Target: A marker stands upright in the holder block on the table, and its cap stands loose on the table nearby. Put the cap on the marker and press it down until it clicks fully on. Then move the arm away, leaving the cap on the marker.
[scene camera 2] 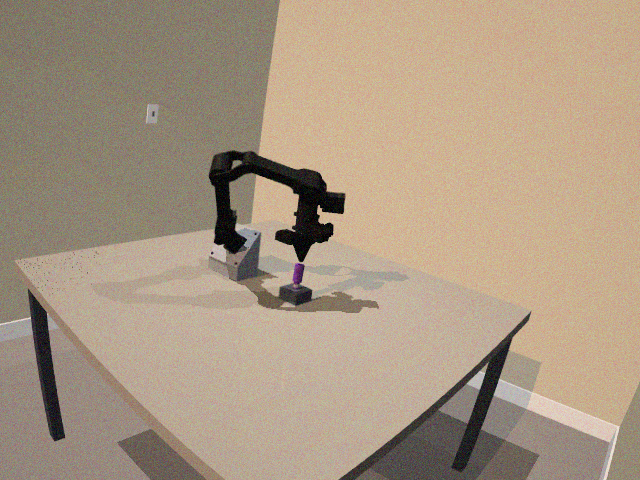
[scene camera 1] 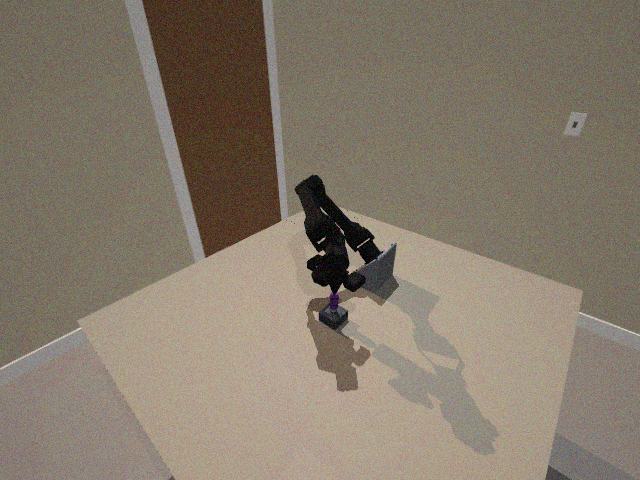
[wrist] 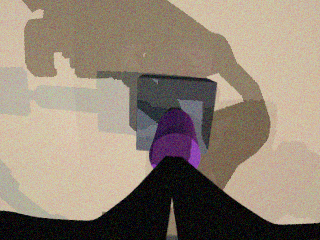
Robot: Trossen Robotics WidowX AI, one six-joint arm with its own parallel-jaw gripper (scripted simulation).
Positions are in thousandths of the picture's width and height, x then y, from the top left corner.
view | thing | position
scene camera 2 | my gripper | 471,545
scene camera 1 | my gripper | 523,611
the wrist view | my gripper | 539,685
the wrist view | purple cap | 548,569
